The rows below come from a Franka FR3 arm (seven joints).
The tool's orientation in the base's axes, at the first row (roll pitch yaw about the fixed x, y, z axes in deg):
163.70 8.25 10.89
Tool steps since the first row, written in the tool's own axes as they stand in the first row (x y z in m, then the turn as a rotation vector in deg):
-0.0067 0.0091 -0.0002 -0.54 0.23 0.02
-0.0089 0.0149 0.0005 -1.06 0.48 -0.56
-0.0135 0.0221 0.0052 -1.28 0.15 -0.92
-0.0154 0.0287 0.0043 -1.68 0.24 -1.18
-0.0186 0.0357 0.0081 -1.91 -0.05 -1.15
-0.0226 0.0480 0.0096 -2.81 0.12 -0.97
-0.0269 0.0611 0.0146 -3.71 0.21 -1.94
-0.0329 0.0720 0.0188 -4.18 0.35 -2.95
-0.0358 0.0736 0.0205 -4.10 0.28 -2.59
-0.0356 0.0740 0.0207 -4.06 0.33 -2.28
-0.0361 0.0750 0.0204 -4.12 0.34 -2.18
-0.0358 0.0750 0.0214 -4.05 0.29 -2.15
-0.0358 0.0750 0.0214 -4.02 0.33 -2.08
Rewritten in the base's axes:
-0.0045 -0.0097 0.0037 -0.48 -0.32 0.12
-0.0054 -0.0157 0.0049 -0.88 -0.48 0.82
-0.0087 -0.0248 0.0031 -1.14 -0.10 1.10
-0.0090 -0.0310 0.0061 -1.48 -0.18 1.43
-0.0109 -0.0393 0.0049 -1.77 0.04 1.35
-0.0122 -0.0520 0.0075 -2.62 -0.34 1.36
-0.0138 -0.0666 0.0070 -3.40 -0.30 2.43
-0.0176 -0.0791 0.0069 -3.74 -0.22 3.50
-0.0202 -0.0817 0.0061 -3.71 -0.25 3.13
-0.0200 -0.0821 0.0060 -3.69 -0.38 2.84
-0.0202 -0.0830 0.0066 -3.75 -0.43 2.76
-0.0200 -0.0833 0.0056 -3.70 -0.38 2.70
-0.0200 -0.0833 0.0056 -3.66 -0.43 2.64

